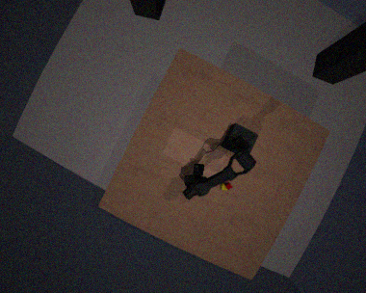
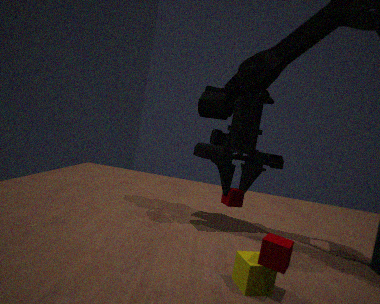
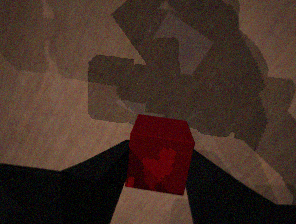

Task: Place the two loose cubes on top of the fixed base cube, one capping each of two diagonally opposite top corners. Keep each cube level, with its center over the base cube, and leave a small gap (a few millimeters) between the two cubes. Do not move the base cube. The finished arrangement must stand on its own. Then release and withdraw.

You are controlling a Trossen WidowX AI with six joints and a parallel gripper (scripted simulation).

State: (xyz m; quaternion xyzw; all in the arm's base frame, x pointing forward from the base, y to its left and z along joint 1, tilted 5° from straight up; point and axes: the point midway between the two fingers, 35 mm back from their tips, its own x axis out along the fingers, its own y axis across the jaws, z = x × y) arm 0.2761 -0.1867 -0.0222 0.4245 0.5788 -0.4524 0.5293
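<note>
Now: the yellow base cube 20 mm ahead of my gripper tip, 210 mm to the left of it and 50 mm below it.
</note>
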